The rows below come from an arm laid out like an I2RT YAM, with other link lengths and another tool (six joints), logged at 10 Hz.
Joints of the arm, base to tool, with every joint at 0 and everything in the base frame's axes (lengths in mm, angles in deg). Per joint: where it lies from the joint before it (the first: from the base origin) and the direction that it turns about. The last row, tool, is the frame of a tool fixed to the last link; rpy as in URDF.
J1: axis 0 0 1 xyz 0.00 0.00 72.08
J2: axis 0 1 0 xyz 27.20 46.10 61.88
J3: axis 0 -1 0 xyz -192.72 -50.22 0.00
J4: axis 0 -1 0 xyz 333.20 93.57 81.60
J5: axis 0 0 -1 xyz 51.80 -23.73 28.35
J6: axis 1 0 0 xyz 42.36 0.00 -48.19
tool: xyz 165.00 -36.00 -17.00 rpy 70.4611 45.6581 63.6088
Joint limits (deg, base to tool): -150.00..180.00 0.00..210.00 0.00..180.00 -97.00..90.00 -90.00..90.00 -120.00..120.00
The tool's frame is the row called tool.
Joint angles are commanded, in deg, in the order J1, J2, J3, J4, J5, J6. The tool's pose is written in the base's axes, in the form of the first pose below.
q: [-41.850 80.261 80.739 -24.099 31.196 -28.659]
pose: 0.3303 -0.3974 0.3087 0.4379 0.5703 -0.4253 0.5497
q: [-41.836 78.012 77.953 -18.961 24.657 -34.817]
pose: 0.3556 -0.3941 0.3183 0.3794 0.5904 -0.4030 0.5875
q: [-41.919 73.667 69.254 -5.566 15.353 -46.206]
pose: 0.3916 -0.3853 0.3272 0.2631 0.5987 -0.3938 0.6460
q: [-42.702 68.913 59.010 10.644 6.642 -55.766]
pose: 0.4123 -0.3700 0.3405 0.1487 0.5669 -0.4046 0.7020
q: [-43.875 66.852 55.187 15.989 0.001 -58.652]
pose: 0.4208 -0.3595 0.3453 0.0946 0.5545 -0.3938 0.7270
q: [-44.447 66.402 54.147 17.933 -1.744 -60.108]
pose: 0.4213 -0.3581 0.3482 0.0758 0.5488 -0.3974 0.7315
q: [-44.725 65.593 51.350 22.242 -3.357 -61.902]
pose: 0.4218 -0.3531 0.3467 0.0518 0.5365 -0.4047 0.7387
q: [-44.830 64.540 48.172 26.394 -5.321 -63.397]
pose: 0.4233 -0.3450 0.3425 0.0274 0.5255 -0.4071 0.7466
